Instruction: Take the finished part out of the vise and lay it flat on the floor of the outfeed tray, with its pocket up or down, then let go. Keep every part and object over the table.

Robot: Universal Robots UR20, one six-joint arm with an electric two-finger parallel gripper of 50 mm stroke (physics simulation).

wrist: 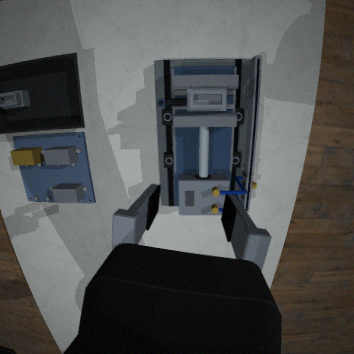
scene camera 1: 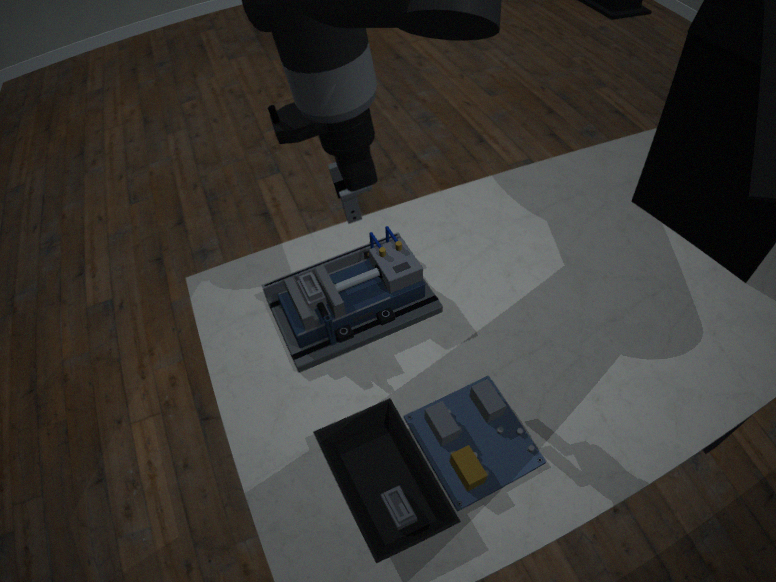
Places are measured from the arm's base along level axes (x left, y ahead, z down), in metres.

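Where they show: gripper, between the fingertips: [wrist: 190, 202] [scene camera 1: 349, 207].
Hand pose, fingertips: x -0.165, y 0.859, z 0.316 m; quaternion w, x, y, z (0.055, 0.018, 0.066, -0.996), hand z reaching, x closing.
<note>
Things, the pixels of their centre, and the offset from my fingertips.
- finished part, middle of its body: [wrist: 206, 99] [scene camera 1: 311, 290] dy +0.083, dx -0.024, dz +0.187 m
- vise, middle of its body: [wrist: 205, 141] [scene camera 1: 350, 290] dy +0.010, dx -0.029, dz +0.235 m
- similar grey part, middle of its body: [scene camera 1: 398, 506] [wrist: 12, 99] dy +0.103, dx +0.381, dz +0.255 m
- blue plate, middle of its body: [scene camera 1: 474, 440] [wrist: 52, 169] dy -0.063, dx +0.325, dz +0.280 m
The finished part [scene camera 1: 310, 286] [wrist: 206, 99], a light grey block with a rectangular pocket facing up, sits between the jaws of the vise [scene camera 1: 401, 278] [wrist: 205, 120]. A dark stop touches or nearly touches one end of it. The outfeed tray [scene camera 1: 369, 463] [wrist: 50, 107] is a dark, deep box; a similar grey part [scene camera 1: 398, 507] [wrist: 15, 99] lies on its floor, pocket up. My gripper [scene camera 1: 348, 203] [wrist: 190, 202] is open and empty, above and beyond the vise's actuator end in the wrist view, away from the part.
Blue hoses [scene camera 1: 389, 234] [wrist: 232, 192] and yellow fittings [scene camera 1: 382, 251] [wrist: 215, 191] stand up on the vise's end block. A low wall [wrist: 255, 135] runs along one vise side. A blue plate [scene camera 1: 507, 457] [wrist: 37, 180] with two grey blocks and one yellow block lies beside the tray.
</note>
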